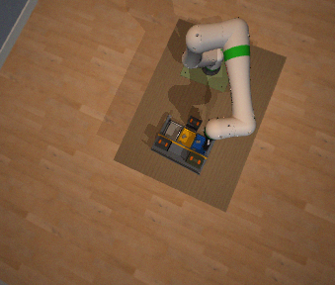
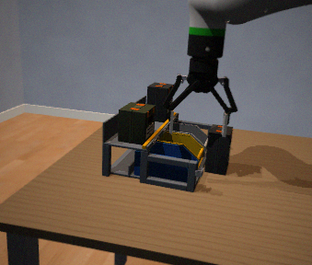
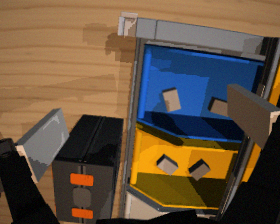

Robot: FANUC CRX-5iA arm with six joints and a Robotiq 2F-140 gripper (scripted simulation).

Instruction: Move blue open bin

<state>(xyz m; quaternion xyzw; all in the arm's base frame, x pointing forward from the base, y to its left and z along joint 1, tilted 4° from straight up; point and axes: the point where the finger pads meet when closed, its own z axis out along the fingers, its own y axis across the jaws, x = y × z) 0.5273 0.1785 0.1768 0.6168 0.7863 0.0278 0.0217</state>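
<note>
The blue bin lies 80 mm ahead of my hand and 110 mm below it. The rest, counted from my hand: grey bin: 70 mm ahead, 230 mm to the right, 110 mm below; then yellow bin: 80 mm ahead, 110 mm to the right, 110 mm below.
</note>
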